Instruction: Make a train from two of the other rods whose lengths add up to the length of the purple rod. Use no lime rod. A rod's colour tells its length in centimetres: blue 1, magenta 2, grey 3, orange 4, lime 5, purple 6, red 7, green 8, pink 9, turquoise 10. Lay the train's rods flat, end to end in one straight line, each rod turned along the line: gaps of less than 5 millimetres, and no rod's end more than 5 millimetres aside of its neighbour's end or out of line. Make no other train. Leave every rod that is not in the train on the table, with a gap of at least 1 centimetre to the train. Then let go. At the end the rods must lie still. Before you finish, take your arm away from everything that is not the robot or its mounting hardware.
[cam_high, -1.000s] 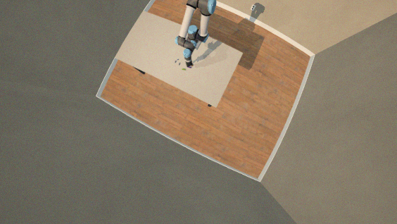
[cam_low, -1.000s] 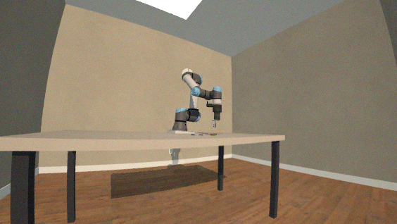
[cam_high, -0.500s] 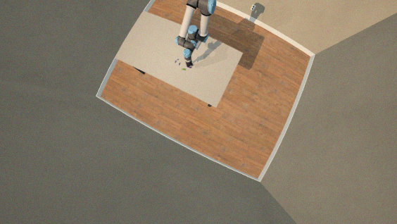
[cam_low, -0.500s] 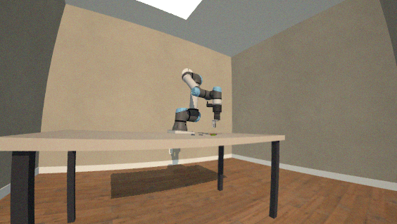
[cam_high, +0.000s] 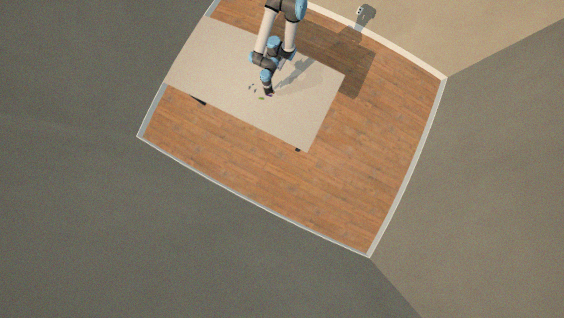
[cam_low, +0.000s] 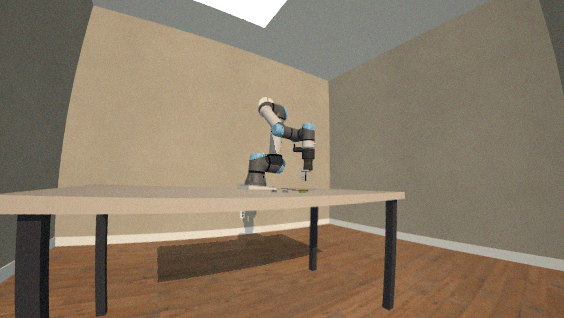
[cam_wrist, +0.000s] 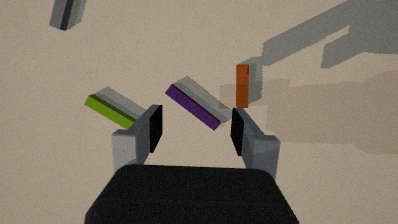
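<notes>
Now: the small blue rod 20 cm to the right of my hand, 7 cm below it and 1 cm ahead of it. Round my hand: purple rod 7 cm below, 1 cm ahead; orange rod 7 cm below, 5 cm behind, 1 cm to the left; lime rod 8 cm ahead, 7 cm below, 4 cm to the right.
</notes>
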